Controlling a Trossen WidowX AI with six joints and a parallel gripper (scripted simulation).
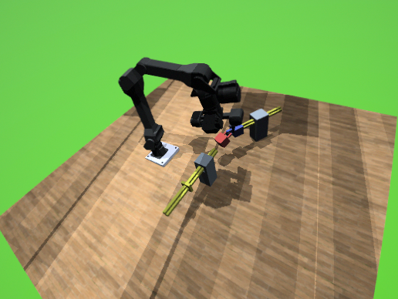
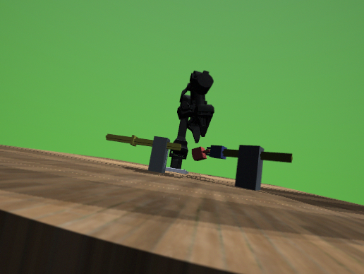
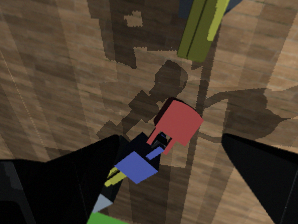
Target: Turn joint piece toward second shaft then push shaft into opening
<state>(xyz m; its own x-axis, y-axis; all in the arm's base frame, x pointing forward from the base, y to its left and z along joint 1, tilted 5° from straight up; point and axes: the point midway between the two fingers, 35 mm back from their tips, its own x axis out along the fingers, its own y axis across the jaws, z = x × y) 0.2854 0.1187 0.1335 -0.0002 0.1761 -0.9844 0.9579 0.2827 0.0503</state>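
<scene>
Right now my gripper tip is 10 mm past the red joint piece, 10 mm to the right of it and 50 mm above it.
</scene>
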